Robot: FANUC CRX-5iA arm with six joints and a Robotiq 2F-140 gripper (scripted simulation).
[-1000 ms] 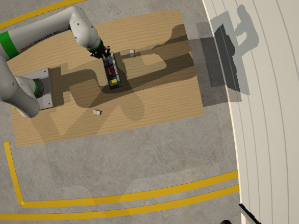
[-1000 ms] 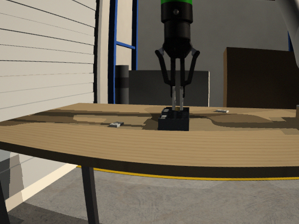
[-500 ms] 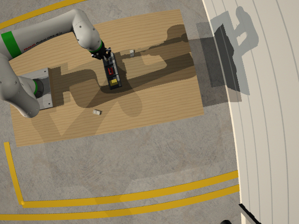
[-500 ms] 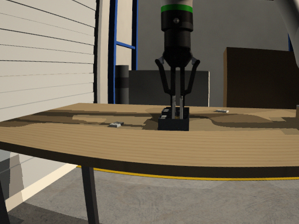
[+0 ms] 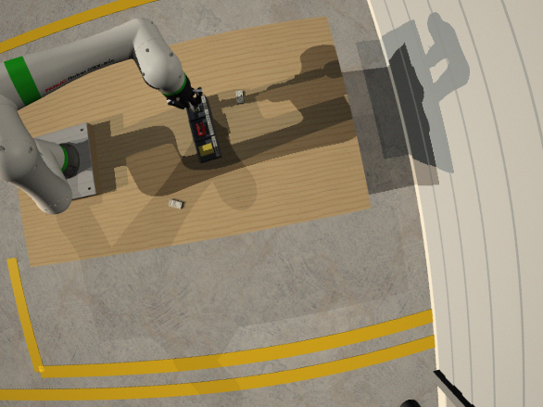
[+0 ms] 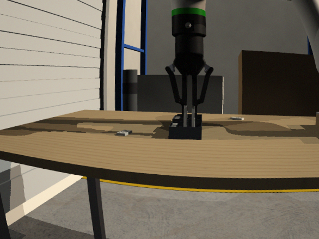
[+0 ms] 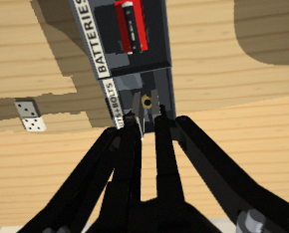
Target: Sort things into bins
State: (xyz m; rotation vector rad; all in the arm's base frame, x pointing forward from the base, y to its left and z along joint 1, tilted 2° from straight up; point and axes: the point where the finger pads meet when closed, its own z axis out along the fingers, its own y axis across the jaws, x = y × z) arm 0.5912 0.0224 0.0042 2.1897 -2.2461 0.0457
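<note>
Right now my hand is 30 mm above the nut. Also, from my hand: black piece: 80 mm to the right, 20 mm below; then red battery: 80 mm to the right, 30 mm below; then black three-part bin: 10 mm ahead, 80 mm to the right, 30 mm below.
</note>
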